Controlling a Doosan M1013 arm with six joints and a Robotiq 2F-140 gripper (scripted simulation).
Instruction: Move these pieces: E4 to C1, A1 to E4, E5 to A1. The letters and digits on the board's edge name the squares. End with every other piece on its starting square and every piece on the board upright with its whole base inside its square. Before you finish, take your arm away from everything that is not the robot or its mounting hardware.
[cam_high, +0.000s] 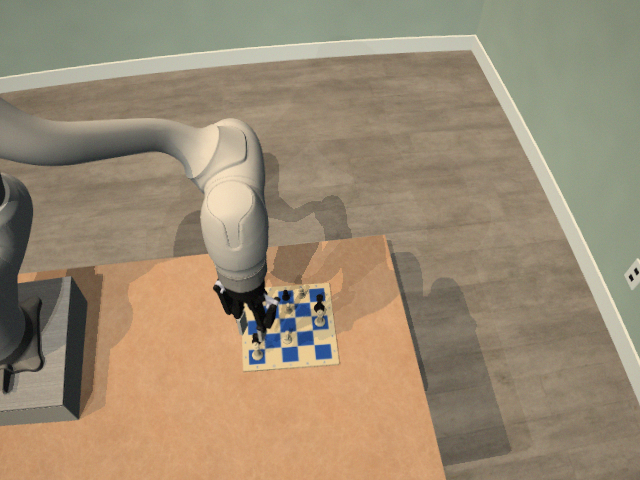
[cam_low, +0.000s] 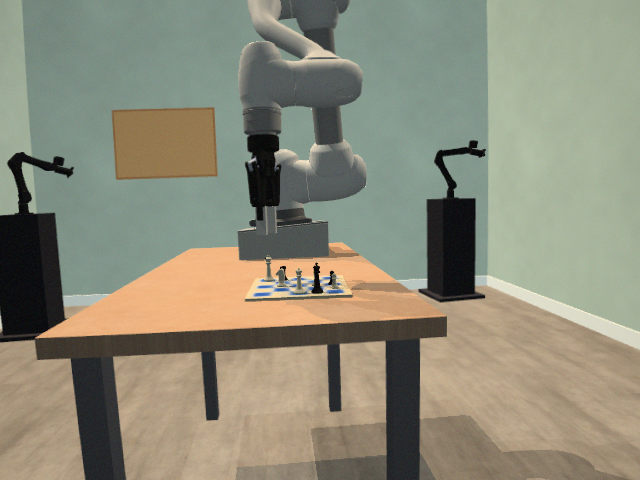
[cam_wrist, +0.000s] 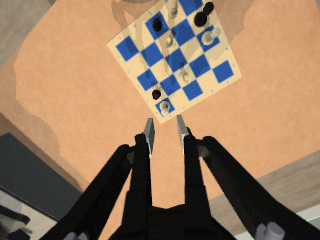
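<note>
Now: the tall white piece 120 mm below my hand. Round my hand: chessboard (150 mm below, 90 mm ahead, 60 mm to the left).
</note>
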